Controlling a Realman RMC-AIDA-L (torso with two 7-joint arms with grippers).
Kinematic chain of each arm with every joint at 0, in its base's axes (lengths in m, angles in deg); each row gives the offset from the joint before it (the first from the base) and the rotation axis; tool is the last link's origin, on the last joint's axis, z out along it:
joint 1: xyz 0 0 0.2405 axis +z
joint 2: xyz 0 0 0 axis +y
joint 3: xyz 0 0 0.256 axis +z
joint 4: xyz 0 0 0 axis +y
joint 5: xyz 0 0 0.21 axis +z
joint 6: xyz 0 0 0 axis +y
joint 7: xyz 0 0 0.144 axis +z
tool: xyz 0 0 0
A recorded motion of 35 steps. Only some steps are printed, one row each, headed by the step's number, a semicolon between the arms.
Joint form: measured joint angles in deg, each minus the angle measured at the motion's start. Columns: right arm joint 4, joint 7, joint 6, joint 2, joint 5, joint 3, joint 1; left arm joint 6, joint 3, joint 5, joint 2, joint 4, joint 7, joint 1.
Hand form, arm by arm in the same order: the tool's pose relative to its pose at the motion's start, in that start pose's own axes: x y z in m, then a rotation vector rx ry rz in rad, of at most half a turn. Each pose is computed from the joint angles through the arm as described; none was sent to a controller.
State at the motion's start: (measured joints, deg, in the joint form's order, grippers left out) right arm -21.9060 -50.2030 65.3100 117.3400 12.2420 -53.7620 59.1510; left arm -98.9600 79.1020 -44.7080 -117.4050 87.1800 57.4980 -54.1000
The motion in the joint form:
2: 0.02 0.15 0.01 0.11 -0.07 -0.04 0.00; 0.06 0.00 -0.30 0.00 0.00 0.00 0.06
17: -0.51 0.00 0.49 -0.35 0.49 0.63 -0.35; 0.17 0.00 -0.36 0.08 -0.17 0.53 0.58
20: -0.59 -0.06 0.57 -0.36 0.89 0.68 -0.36; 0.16 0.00 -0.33 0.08 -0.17 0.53 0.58
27: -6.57 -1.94 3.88 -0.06 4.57 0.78 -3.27; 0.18 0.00 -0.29 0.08 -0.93 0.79 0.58
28: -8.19 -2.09 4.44 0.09 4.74 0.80 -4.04; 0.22 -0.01 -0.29 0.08 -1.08 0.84 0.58
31: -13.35 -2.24 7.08 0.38 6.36 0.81 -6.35; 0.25 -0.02 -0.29 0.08 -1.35 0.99 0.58
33: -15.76 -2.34 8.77 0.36 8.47 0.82 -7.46; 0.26 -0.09 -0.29 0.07 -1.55 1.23 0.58
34: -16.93 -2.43 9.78 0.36 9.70 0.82 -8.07; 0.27 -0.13 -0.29 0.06 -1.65 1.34 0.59
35: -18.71 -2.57 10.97 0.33 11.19 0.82 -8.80; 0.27 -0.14 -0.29 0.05 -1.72 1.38 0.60
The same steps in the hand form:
2: 0.0000 0.0009 0.0006 -0.0011 0.0017 0.0009; 0.0004 0.0004 0.0001 -0.0022 0.0048 -0.0002
17: 0.0012 -0.0026 -0.0023 -0.0061 -0.0108 0.0173; -0.0032 0.0008 0.0009 -0.0043 0.0034 -0.0016
20: 0.0004 -0.0022 -0.0026 -0.0105 -0.0162 0.0196; -0.0033 0.0007 0.0009 -0.0042 0.0029 -0.0017
27: 0.0014 -0.0039 -0.0113 -0.0408 -0.0760 0.0288; -0.0054 0.0006 0.0028 -0.0122 -0.0012 -0.0065
28: 0.0026 -0.0056 -0.0134 -0.0368 -0.0853 0.0308; -0.0058 0.0005 0.0032 -0.0133 -0.0015 -0.0076
31: 0.0055 -0.0085 -0.0222 -0.0421 -0.1201 0.0454; -0.0065 0.0004 0.0038 -0.0159 -0.0025 -0.0084
33: 0.0057 -0.0081 -0.0276 -0.0619 -0.1496 0.0574; -0.0070 0.0003 0.0042 -0.0175 -0.0026 -0.0075
34: 0.0061 -0.0072 -0.0301 -0.0767 -0.1643 0.0633; -0.0073 0.0002 0.0044 -0.0183 -0.0025 -0.0074
35: 0.0058 -0.0070 -0.0347 -0.0888 -0.1866 0.0670; -0.0076 0.0003 0.0046 -0.0192 -0.0026 -0.0078

